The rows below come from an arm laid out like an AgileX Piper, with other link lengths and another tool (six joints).
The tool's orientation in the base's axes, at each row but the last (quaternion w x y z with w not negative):
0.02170 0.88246 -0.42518 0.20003
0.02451 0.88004 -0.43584 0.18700
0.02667 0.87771 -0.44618 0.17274
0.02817 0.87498 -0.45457 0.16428
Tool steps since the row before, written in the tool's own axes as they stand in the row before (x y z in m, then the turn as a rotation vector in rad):
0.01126 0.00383 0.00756 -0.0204 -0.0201 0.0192
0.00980 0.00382 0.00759 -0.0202 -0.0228 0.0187
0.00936 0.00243 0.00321 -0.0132 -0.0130 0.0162
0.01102 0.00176 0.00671 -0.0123 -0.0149 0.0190
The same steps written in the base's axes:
0.00591 -0.01237 -0.00327 0.0103 0.0239 -0.0226
0.00476 -0.01136 -0.00407 0.0123 0.0256 -0.0217
0.00405 -0.00935 -0.00021 0.0077 0.0148 -0.0181
0.00621 -0.01103 -0.00306 0.0104 0.0146 -0.0203

